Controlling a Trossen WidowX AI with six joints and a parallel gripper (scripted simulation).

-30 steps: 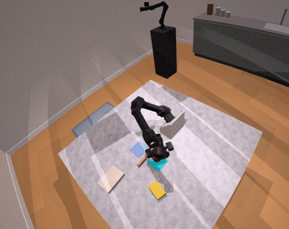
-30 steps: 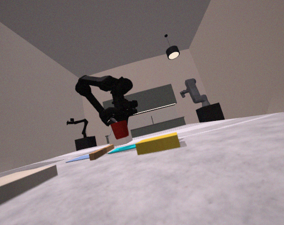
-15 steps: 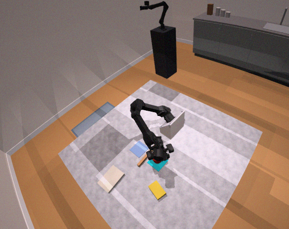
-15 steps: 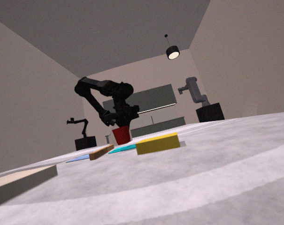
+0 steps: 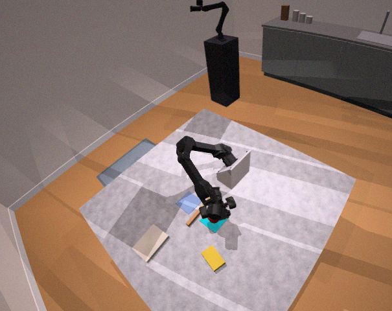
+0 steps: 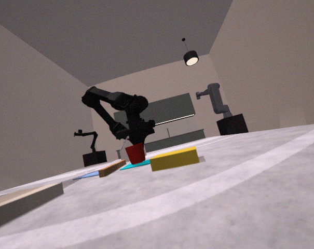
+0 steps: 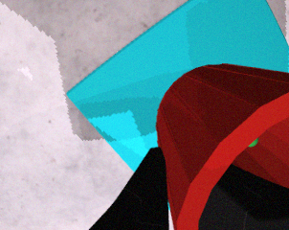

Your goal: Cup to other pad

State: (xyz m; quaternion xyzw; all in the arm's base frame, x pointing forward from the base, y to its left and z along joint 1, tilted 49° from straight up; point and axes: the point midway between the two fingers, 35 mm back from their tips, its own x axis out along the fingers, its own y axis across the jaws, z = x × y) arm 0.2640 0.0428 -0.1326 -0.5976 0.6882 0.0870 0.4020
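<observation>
The red cup lies 30 mm ahead of my gripper tip and 20 mm to the right of it. From my gripper tip the other things lie so: wooden bar: 40 mm ahead, 110 mm to the right, 40 mm below; then green marble: 40 mm ahead, 30 mm to the right, 20 mm below; then cyan pad: 30 mm ahead, 10 mm to the right, 50 mm below.
</observation>
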